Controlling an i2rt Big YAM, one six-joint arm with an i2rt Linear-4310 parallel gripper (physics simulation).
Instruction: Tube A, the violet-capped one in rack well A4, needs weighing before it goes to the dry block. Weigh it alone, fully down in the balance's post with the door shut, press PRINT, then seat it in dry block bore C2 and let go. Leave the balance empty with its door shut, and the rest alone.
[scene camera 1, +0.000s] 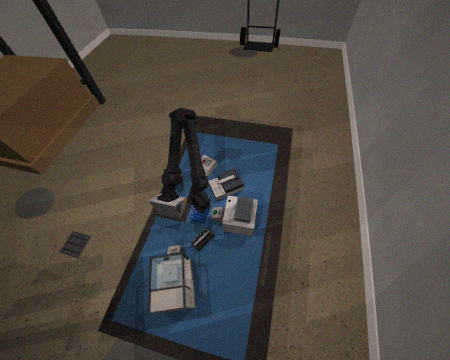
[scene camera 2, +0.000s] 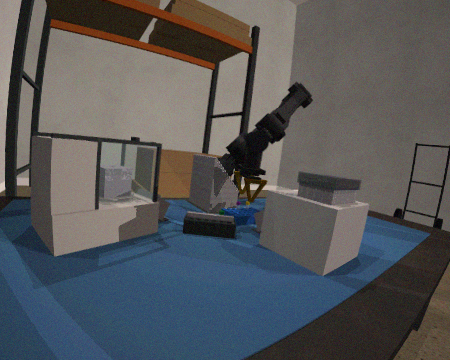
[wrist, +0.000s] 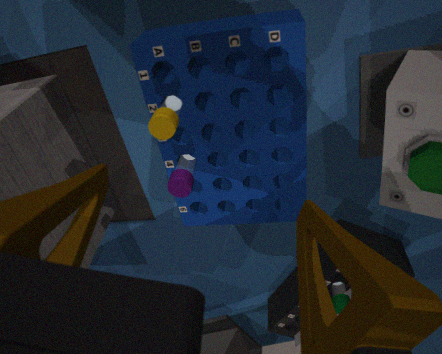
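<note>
Tube A, with a violet cap, stands in well A4 of the blue rack. A yellow-capped tube stands in well A2. My gripper is open and empty above the rack, its yellow fingers wide apart, with the violet cap between and beyond them in the wrist view. The balance has glass panels, and a pale block shows inside its chamber. I cannot tell whether its door is shut. The dry block's bore labels cannot be read in the scene views.
A black labelled block holds a green-capped tube. A white box with a grey top stands beside the rack. Nearby are a small unit with a green disc and a grey-and-white device.
</note>
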